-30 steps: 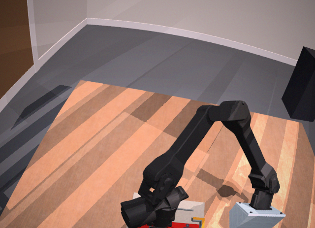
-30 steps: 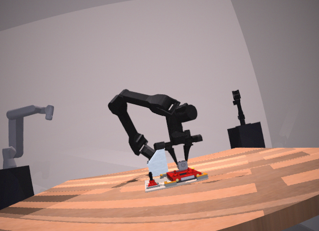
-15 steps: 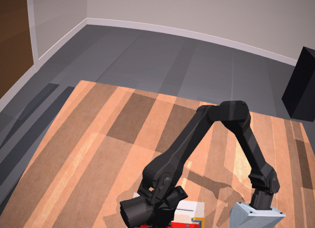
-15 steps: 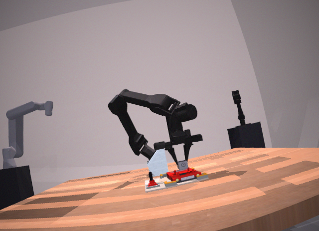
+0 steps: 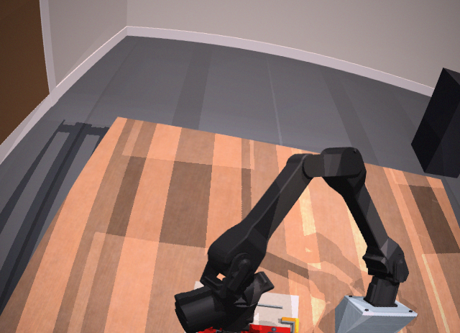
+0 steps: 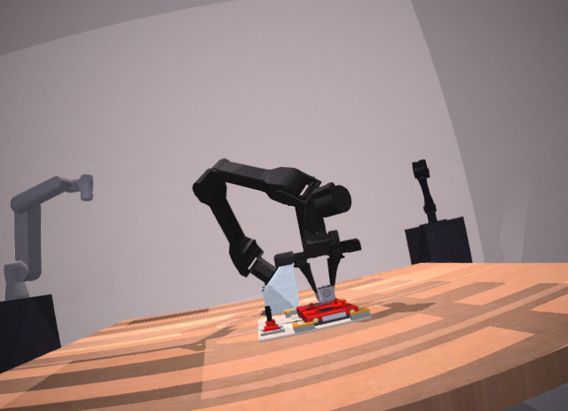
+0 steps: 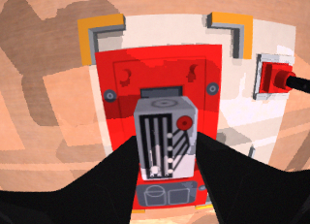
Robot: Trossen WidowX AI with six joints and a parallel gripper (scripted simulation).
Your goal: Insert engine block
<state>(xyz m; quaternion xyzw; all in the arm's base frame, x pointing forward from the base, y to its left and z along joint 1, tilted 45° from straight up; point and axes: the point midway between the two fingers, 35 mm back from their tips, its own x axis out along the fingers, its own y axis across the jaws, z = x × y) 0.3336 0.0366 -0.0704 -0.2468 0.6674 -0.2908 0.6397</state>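
My gripper tip is 1 cm above the engine block.
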